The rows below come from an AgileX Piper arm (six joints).
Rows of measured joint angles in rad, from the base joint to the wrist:
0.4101 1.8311 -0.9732 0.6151 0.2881 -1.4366
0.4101 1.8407 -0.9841 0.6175 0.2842 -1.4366
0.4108 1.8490 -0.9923 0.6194 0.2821 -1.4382
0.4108 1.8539 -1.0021 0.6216 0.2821 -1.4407
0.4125 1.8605 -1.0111 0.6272 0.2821 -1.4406
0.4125 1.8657 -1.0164 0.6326 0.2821 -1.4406
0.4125 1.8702 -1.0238 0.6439 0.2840 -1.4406
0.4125 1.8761 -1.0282 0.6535 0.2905 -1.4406
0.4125 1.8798 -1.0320 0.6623 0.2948 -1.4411
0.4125 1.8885 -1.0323 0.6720 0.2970 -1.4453
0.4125 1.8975 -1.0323 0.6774 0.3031 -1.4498
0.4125 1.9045 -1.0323 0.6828 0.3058 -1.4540
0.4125 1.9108 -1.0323 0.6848 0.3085 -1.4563
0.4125 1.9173 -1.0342 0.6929 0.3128 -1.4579
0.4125 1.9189 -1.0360 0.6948 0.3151 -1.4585
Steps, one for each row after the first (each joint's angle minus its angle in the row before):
0.0000 0.0096 -0.0109 0.0024 -0.0039 0.0000
0.0007 0.0083 -0.0082 0.0019 -0.0021 -0.0016
0.0000 0.0049 -0.0098 0.0022 0.0000 -0.0025
0.0017 0.0066 -0.0090 0.0056 0.0000 0.0001
0.0000 0.0052 -0.0053 0.0054 0.0000 0.0000
0.0000 0.0045 -0.0074 0.0113 0.0019 0.0000
0.0000 0.0059 -0.0044 0.0096 0.0065 0.0000
0.0000 0.0037 -0.0038 0.0088 0.0043 -0.0005
0.0000 0.0087 -0.0003 0.0097 0.0022 -0.0042
0.0000 0.0090 0.0000 0.0054 0.0061 -0.0045
0.0000 0.0070 0.0000 0.0054 0.0027 -0.0042
0.0000 0.0063 0.0000 0.0020 0.0027 -0.0023
0.0000 0.0065 -0.0019 0.0081 0.0043 -0.0016
0.0000 0.0016 -0.0018 0.0019 0.0023 -0.0006

